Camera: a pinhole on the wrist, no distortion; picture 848 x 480 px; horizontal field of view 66.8 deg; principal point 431.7 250.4 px. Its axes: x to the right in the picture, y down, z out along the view. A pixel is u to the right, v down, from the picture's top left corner.
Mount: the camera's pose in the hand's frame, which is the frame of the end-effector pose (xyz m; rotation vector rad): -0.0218 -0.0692 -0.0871 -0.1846 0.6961 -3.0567
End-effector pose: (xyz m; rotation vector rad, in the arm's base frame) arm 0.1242 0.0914 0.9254 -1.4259 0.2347 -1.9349
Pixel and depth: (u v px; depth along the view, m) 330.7 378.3 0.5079
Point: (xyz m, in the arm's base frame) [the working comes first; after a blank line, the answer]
In the camera's frame: -0.0798 0.1010 0.5079

0.2260 0.3762 1.3287
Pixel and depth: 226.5 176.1 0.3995
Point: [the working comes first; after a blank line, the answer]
In the camera's frame: -0.1275 -0.0462 0.3995

0.2641 0.2096 1.2481
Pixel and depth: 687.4 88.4 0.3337
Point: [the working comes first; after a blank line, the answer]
In the camera's frame: 0.1327 -0.0841 0.3337

0.3133 0.3334 1.0120
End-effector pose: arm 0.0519 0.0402 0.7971 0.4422 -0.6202 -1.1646
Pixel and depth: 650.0 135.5 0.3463
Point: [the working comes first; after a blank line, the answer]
In the camera's frame: 0.1176 -0.0619 0.3463

-0.2637 0.0733 0.8711
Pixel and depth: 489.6 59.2 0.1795
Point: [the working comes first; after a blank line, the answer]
In the camera's frame: 0.0162 -0.0534 0.1795

-0.0869 0.0208 0.8065
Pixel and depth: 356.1 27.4 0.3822
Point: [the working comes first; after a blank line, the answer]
In the camera's frame: -0.0449 -0.1325 0.3822

-0.2117 -0.0662 0.9737
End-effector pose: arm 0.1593 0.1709 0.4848 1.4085 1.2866 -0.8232
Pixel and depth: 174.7 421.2 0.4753
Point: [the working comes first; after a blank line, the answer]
In the camera's frame: -0.1900 0.1262 0.4753

-0.1318 -0.0516 0.1261
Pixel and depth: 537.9 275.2 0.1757
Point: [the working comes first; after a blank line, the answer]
In the camera's frame: 0.0290 0.0068 0.1757

0.0160 0.0821 0.4612
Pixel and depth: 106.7 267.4 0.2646
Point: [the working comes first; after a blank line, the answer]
In the camera's frame: -0.1337 0.0070 0.2646

0.0254 0.0686 0.2764
